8 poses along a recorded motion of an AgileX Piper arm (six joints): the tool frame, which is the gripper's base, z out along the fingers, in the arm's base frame.
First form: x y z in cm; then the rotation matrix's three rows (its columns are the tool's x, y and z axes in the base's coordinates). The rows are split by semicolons.
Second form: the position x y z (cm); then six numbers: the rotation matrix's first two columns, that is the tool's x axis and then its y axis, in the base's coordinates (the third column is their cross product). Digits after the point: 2 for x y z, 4 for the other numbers.
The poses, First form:
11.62, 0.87, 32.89; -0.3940, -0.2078, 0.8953; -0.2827, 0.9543, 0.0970; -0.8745, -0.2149, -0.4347
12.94, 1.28, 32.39; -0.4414, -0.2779, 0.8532; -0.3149, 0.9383, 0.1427; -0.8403, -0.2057, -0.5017
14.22, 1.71, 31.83; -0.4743, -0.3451, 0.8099; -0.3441, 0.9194, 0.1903; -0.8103, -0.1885, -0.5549
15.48, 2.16, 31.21; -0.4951, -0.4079, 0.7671; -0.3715, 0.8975, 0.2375; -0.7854, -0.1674, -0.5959
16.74, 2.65, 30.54; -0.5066, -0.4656, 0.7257; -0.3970, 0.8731, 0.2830; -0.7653, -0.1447, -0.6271
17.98, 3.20, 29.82; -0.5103, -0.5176, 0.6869; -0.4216, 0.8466, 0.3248; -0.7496, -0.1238, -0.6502
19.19, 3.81, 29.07; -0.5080, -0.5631, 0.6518; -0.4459, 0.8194, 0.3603; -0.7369, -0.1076, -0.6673
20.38, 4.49, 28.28; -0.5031, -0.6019, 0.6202; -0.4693, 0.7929, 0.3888; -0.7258, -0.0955, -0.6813
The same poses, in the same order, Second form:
11.62, 0.87, 32.89, -0.3940, -0.2827, -0.8745, -0.2078, 0.9543, -0.2149
12.94, 1.28, 32.39, -0.4414, -0.3149, -0.8403, -0.2779, 0.9383, -0.2057
14.22, 1.71, 31.83, -0.4743, -0.3441, -0.8103, -0.3451, 0.9194, -0.1885
15.48, 2.16, 31.21, -0.4951, -0.3715, -0.7854, -0.4079, 0.8975, -0.1674
16.74, 2.65, 30.54, -0.5066, -0.3970, -0.7653, -0.4656, 0.8731, -0.1447
17.98, 3.20, 29.82, -0.5103, -0.4216, -0.7496, -0.5176, 0.8466, -0.1238
19.19, 3.81, 29.07, -0.5080, -0.4459, -0.7369, -0.5631, 0.8194, -0.1076
20.38, 4.49, 28.28, -0.5031, -0.4693, -0.7258, -0.6019, 0.7929, -0.0955

